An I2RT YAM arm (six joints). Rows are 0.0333 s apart.
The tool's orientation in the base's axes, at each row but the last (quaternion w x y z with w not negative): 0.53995 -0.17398 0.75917 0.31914; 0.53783 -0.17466 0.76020 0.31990; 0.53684 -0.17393 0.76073 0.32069; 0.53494 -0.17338 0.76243 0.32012; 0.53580 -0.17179 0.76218 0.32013; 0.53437 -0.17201 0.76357 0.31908; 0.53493 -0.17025 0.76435 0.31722; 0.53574 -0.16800 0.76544 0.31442; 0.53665 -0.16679 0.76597 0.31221; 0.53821 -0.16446 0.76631 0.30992; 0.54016 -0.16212 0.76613 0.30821; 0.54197 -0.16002 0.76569 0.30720; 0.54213 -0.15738 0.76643 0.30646
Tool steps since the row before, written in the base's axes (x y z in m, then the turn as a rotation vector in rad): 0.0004 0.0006 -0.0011 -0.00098 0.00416 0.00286; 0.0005 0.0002 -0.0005 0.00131 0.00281 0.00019; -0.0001 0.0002 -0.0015 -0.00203 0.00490 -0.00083; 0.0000 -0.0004 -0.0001 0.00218 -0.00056 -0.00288; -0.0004 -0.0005 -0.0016 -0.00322 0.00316 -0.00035; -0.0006 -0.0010 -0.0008 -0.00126 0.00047 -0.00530; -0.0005 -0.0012 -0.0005 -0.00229 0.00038 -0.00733; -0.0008 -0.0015 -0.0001 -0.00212 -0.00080 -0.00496; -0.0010 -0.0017 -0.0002 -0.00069 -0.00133 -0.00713; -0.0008 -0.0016 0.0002 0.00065 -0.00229 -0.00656; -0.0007 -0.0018 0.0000 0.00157 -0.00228 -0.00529; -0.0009 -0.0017 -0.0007 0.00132 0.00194 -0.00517; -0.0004 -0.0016 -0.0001 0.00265 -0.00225 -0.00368
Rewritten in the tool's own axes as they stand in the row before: 0.0009 -0.0001 0.0009 -0.00198 0.00451 0.00149; 0.0003 -0.0003 0.0006 -0.00043 0.00132 0.00278; 0.0014 -0.0002 0.0004 0.00190 0.00458 0.00206; 0.0001 -0.0003 -0.0002 0.00182 -0.00261 0.00180; 0.0016 -0.0006 -0.0003 0.00176 0.00417 -0.00007; 0.0009 -0.0006 -0.0009 0.00541 -0.00050 0.00062; 0.0006 -0.0007 -0.0010 0.00766 -0.00056 0.00029; 0.0003 -0.0007 -0.0015 0.00531 -0.00083 -0.00091; 0.0004 -0.0007 -0.0018 0.00675 -0.00272 0.00026; 0.0000 -0.0007 -0.0017 0.00565 -0.00406 0.00048; 0.0001 -0.0010 -0.0017 0.00414 -0.00421 0.00086; 0.0008 -0.0010 -0.0016 0.00449 -0.00082 0.00337; 0.0001 -0.0010 -0.0013 0.00225 -0.00434 0.00133
